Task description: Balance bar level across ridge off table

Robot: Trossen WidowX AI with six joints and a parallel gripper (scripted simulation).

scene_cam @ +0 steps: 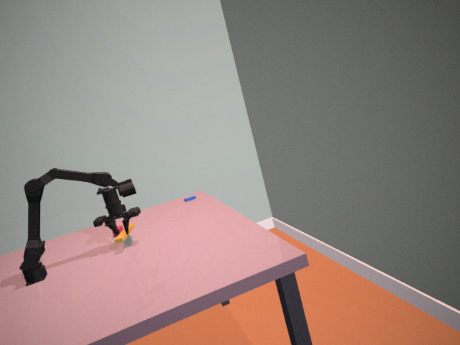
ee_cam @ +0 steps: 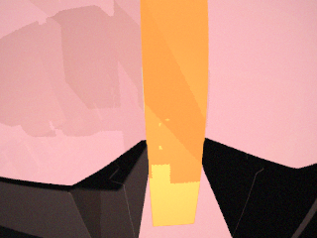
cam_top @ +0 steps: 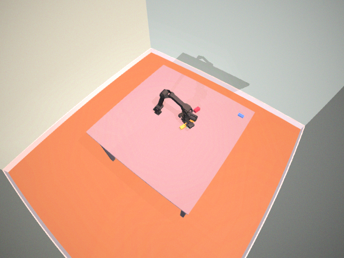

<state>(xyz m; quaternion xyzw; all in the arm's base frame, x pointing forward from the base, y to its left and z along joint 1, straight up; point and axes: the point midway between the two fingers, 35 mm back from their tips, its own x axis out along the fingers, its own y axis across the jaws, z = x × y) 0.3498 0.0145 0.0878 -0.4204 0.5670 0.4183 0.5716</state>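
Right now my gripper tip is 30 mm to the right of the yellow-orange bar and 10 mm short of it. From my gripper tip the other things lie so: flat blue block: 490 mm to the left, 390 mm ahead, 50 mm below; red block: 250 mm to the left, 40 mm below, 30 mm behind.
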